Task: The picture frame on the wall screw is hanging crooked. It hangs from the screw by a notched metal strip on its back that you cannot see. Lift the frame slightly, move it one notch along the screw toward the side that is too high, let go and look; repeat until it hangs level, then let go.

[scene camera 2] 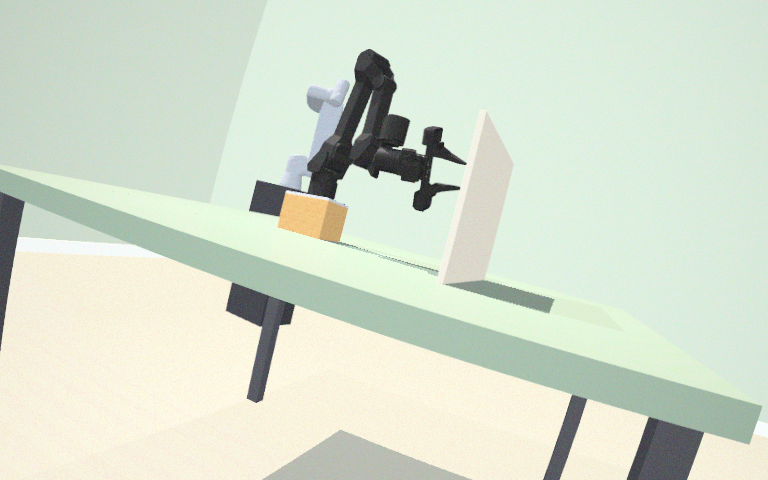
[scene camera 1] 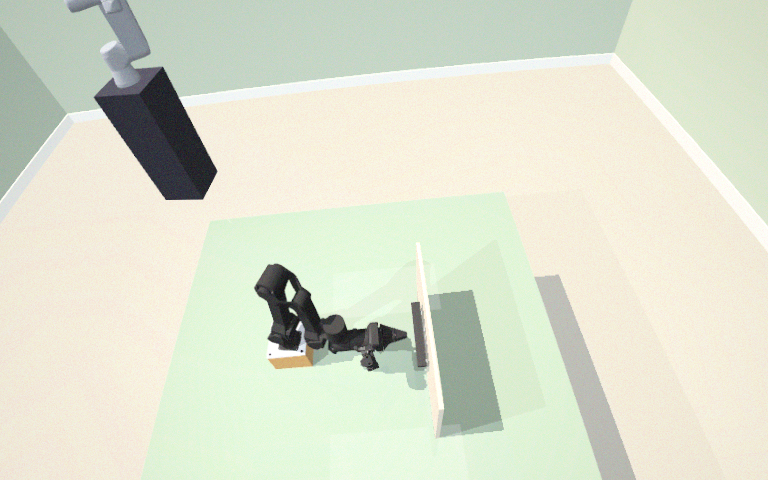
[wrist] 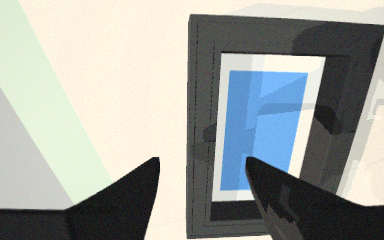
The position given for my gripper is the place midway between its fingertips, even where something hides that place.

In view: my gripper (scene camera 2: pixel 464 176), a picture frame (wrist: pixel 290 92) and a cream wall panel (scene camera 2: pixel 482 195).
My gripper is seen too in scene camera 1 (scene camera 1: pixel 407 334) and in the wrist view (wrist: pixel 203 163). The cream wall panel shows as well in scene camera 1 (scene camera 1: pixel 437 407) and in the wrist view (wrist: pixel 126 75). Scene camera 2 misses the picture frame, which is hidden by the cream wall panel.
